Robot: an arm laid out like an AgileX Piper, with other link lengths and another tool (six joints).
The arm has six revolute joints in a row. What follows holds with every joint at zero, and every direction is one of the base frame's.
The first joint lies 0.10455 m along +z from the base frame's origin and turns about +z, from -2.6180 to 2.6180 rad.
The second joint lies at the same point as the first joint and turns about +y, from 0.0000 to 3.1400 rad.
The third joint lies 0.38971 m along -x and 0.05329 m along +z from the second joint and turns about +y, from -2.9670 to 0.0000 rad.
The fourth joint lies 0.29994 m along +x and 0.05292 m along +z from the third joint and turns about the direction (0.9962, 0, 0.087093), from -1.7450 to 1.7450 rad.
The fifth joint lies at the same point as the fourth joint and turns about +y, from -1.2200 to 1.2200 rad.
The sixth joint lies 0.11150 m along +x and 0.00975 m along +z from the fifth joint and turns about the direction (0.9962, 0, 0.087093), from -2.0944 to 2.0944 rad.
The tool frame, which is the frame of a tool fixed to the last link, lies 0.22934 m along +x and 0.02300 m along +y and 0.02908 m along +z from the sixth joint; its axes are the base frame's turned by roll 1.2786, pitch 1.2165 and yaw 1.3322 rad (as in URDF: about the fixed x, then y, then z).
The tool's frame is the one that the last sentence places.
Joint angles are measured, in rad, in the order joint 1, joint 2, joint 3, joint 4, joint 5, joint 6. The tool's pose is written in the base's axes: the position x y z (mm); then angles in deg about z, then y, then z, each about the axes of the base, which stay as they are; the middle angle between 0 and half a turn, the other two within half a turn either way. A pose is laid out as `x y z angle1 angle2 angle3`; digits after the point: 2 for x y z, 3 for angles.
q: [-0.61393 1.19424 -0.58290 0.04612 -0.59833 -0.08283]
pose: 436.76 -290.13 390.96 17.081 85.129 -34.556
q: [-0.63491 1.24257 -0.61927 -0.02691 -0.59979 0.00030]
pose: 452.05 -297.74 388.74 18.244 85.668 -33.409
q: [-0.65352 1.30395 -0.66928 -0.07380 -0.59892 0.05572]
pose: 469.14 -312.30 385.30 19.161 86.402 -32.975
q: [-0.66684 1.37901 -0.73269 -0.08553 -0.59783 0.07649]
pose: 488.14 -334.07 380.64 19.837 87.133 -33.376
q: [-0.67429 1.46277 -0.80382 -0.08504 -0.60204 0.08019]
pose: 510.10 -357.29 374.91 20.124 87.604 -33.806
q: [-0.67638 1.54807 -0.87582 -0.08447 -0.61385 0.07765]
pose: 534.07 -377.97 368.44 20.045 87.692 -33.897
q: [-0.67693 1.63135 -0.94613 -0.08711 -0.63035 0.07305]
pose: 558.07 -396.47 360.95 19.684 87.510 -33.769
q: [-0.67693 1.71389 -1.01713 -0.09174 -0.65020 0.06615]
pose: 581.99 -413.75 352.78 19.086 87.069 -33.520
